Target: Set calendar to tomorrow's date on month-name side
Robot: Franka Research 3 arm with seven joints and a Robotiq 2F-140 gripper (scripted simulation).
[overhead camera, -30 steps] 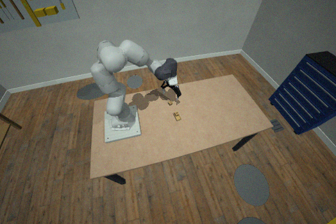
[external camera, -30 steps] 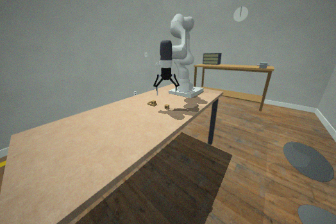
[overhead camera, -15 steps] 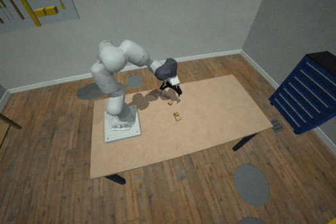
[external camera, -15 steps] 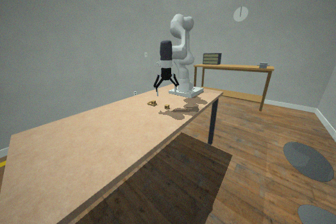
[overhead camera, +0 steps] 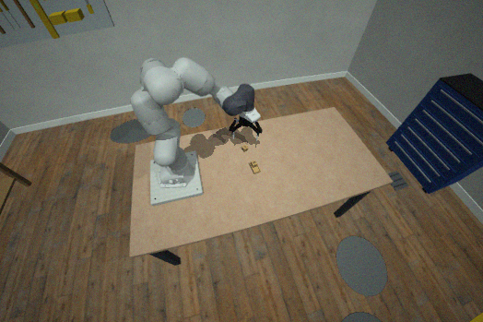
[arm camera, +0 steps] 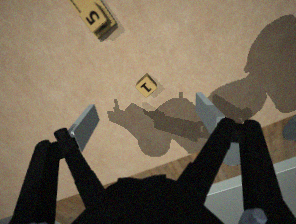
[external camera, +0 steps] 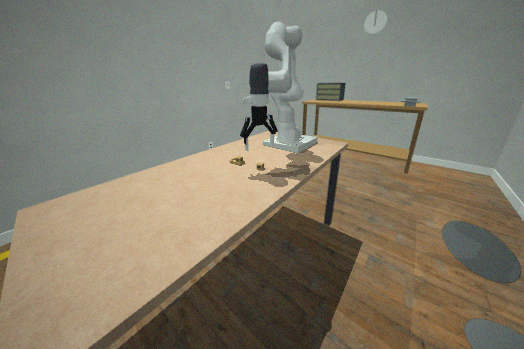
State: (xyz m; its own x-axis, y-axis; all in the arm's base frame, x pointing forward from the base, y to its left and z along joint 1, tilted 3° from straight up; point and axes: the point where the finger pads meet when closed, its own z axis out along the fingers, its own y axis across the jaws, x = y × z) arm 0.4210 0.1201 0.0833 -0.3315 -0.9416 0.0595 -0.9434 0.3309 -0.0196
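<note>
Right now my hand is 110 mm above the wooden digit cube. The rest, counted from my hand: wooden tray (20 mm ahead, 160 mm to the right, 120 mm below).
</note>
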